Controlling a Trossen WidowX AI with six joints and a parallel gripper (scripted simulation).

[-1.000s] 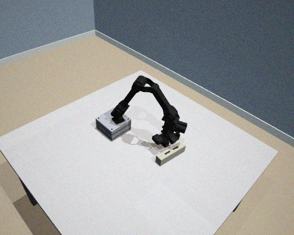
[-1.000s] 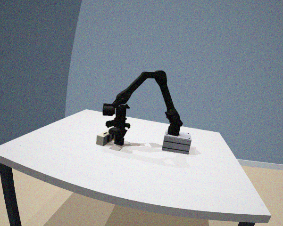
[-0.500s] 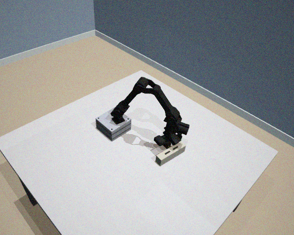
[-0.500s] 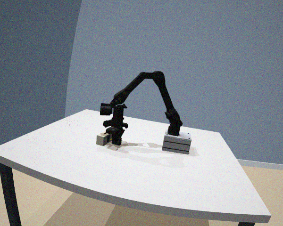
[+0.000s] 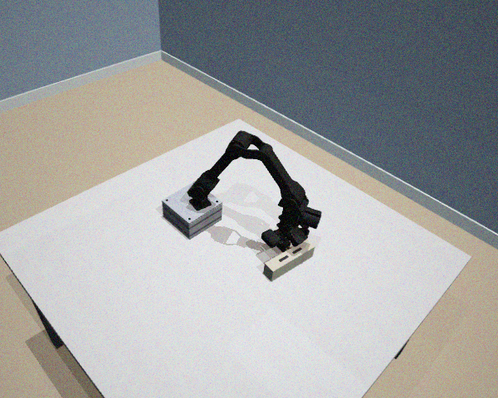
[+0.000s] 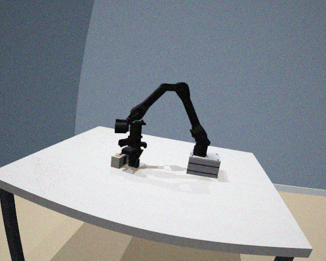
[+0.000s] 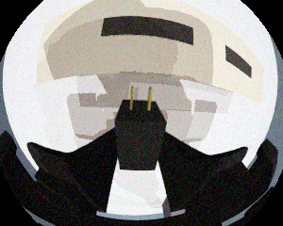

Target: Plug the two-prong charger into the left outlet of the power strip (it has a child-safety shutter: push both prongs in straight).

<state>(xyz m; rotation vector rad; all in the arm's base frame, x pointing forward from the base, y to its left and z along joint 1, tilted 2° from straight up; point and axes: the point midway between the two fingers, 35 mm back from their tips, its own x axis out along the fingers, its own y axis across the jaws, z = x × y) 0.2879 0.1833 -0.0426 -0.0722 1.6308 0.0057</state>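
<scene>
The black two-prong charger is 2 cm ahead of my gripper tip and 1 cm above it.
</scene>
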